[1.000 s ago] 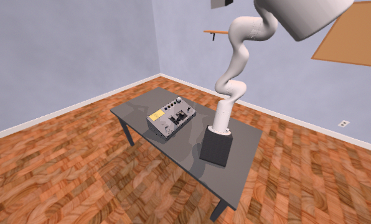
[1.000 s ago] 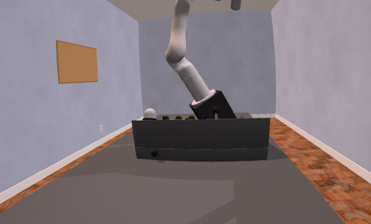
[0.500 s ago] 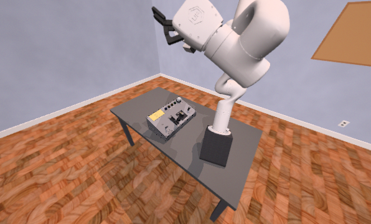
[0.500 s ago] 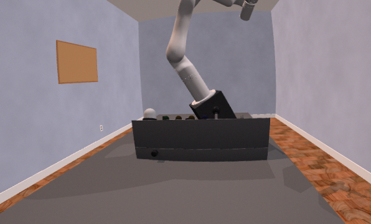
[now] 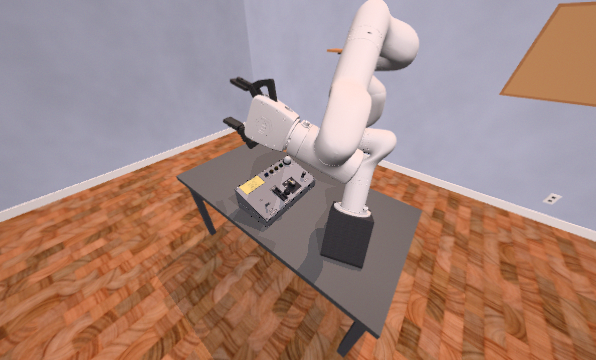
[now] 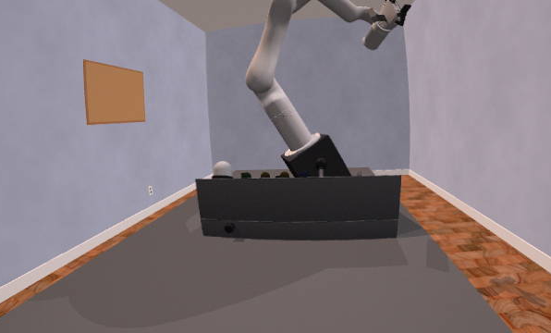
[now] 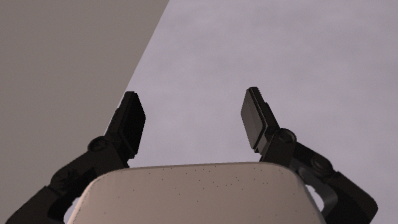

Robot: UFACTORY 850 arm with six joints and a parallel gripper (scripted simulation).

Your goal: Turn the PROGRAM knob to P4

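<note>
The black ball-ended lever lies 220 mm ahead of my hand, 360 mm to the right of it and 660 mm below it. The rest, counted from my hand: mode knob (260 mm ahead, 590 mm to the right, 660 mm below); grey console (280 mm ahead, 410 mm to the right, 690 mm below); check toggle (230 mm ahead, 230 mm to the right, 670 mm below).
</note>
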